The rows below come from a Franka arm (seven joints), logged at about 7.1 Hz.
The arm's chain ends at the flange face. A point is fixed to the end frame.
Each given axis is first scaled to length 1.
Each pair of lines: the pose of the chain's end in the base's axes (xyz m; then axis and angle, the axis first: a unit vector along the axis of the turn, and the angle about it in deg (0 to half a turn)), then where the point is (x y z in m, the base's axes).
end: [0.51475 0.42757 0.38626 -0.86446 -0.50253 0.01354 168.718]
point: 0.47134 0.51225 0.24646
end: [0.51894 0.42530 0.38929 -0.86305 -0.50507 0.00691 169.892]
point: 0.47824 0.50827 0.24766
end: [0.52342 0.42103 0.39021 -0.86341 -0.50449 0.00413 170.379]
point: 0.48414 0.50341 0.24784
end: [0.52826 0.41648 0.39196 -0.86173 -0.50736 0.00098 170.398]
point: 0.48934 0.49908 0.24962
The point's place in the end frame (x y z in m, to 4 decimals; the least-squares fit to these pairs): 0.0409 -0.0524 0.1555
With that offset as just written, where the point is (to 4 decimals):
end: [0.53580 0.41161 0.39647 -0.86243 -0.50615 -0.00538 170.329]
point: 0.4986 0.4954 0.2544
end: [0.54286 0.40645 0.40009 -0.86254 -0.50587 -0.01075 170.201]
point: 0.5070 0.4913 0.2583
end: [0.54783 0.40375 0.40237 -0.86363 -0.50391 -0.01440 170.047]
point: 0.5130 0.4896 0.2609
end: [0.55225 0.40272 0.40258 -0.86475 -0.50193 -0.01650 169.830]
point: 0.5180 0.4895 0.2615
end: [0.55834 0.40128 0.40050 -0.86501 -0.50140 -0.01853 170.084]
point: 0.5250 0.4879 0.2591
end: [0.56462 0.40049 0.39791 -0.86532 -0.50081 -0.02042 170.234]
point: 0.5321 0.4871 0.2563
